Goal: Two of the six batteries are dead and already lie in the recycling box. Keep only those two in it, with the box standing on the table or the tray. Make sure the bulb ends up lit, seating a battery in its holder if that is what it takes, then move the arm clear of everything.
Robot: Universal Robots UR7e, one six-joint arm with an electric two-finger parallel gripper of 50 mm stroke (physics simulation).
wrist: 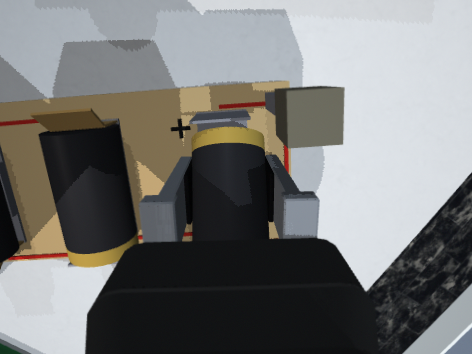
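My gripper is shut on a black battery with a gold end. The battery's gold end points up the view, close to the grey metal contact of the rightmost holder, at the side with the plus mark. It lies over that holder; its lower end is hidden by the gripper body, and whether it touches the holder floor cannot be told. A second battery lies in the middle holder, gold end toward the bottom. Part of a third battery shows at the left edge. The bulb does not show.
The tan holder board with red lines spans the upper left. An olive-grey block stands at its right corner, near the held battery. A green surface shows at the bottom left corner. A dark marbled strip runs at the right.
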